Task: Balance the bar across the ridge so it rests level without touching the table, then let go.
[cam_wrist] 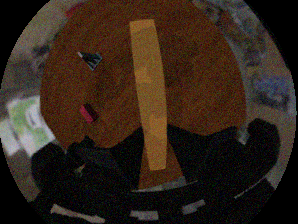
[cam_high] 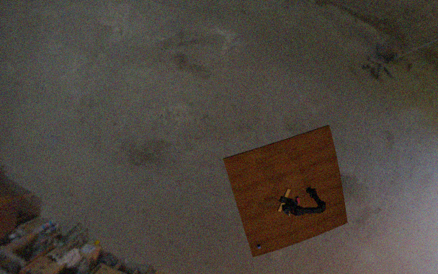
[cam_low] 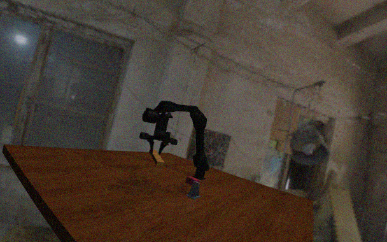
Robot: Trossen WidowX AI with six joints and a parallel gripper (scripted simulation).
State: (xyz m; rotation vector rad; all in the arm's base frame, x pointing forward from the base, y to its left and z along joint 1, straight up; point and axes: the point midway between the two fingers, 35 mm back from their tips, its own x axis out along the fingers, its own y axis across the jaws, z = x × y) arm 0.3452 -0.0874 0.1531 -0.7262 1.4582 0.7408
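The flat yellow bar lies 2 cm ahead of my gripper tip and 2 cm to the left of it. Round my gripper tip: small red block: 17 cm behind, 15 cm to the left, 10 cm below; then tiny purple thing: 40 cm ahead, 59 cm to the left, 10 cm below.
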